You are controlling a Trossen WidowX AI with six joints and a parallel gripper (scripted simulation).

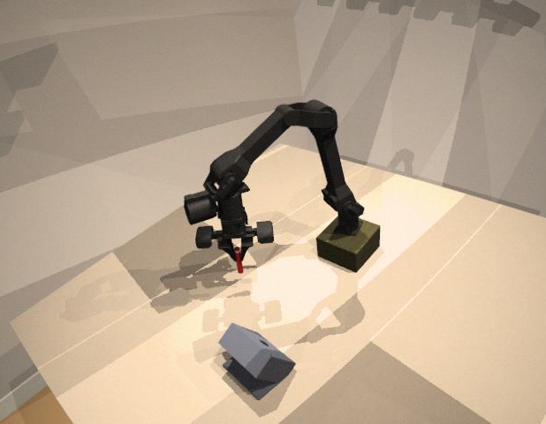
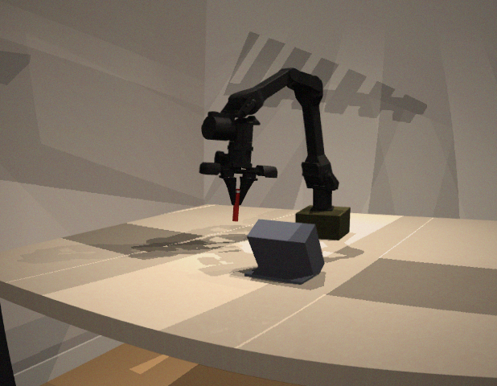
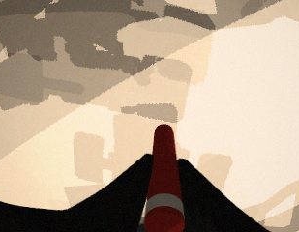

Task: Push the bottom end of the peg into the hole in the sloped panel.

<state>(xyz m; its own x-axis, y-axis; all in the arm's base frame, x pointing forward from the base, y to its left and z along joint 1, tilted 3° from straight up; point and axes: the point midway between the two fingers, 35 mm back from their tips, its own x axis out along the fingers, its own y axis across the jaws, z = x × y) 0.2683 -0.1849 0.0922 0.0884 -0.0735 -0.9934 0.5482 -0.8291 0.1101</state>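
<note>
Now: gripper tip 19 cm short of the sloped panel, 16 cm to the right of it and 7 cm above it. From my gripper tip the other things lie so: red peg: 2 cm above; flat foot plate: 21 cm ahead, 15 cm to the left, 11 cm below.
</note>
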